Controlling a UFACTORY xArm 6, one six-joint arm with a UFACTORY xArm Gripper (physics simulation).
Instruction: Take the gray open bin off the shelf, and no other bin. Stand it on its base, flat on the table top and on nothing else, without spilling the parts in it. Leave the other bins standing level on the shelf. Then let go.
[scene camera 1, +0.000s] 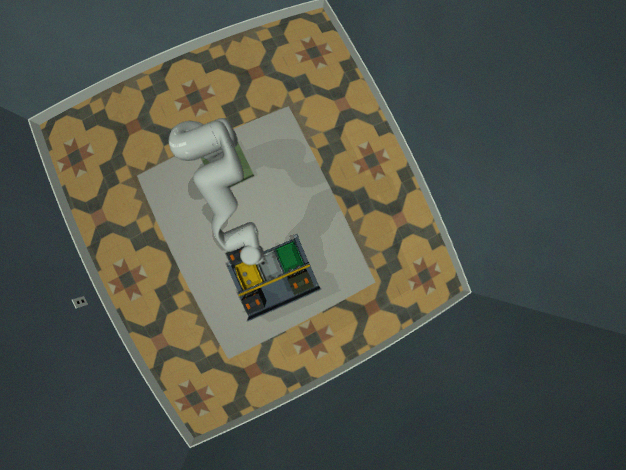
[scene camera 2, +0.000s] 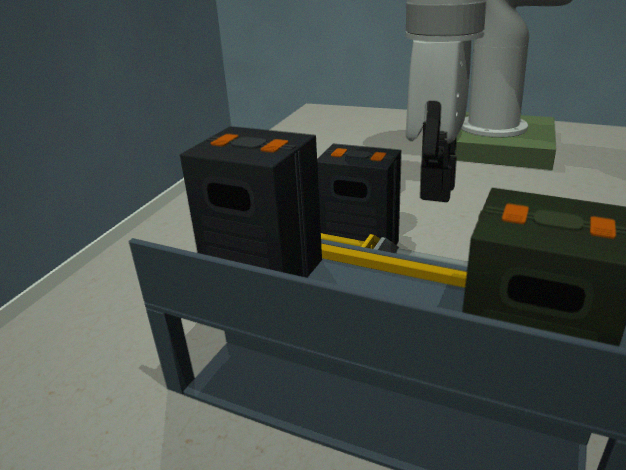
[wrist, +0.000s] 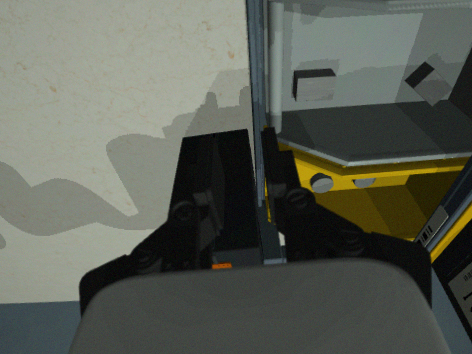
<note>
In view: the gripper (scene camera 2: 437, 194), a gray open bin (wrist: 375, 117), a yellow bin (wrist: 404, 195) and a yellow rail (scene camera 2: 389, 264).
The gripper also shows in the wrist view (wrist: 240, 152).
</note>
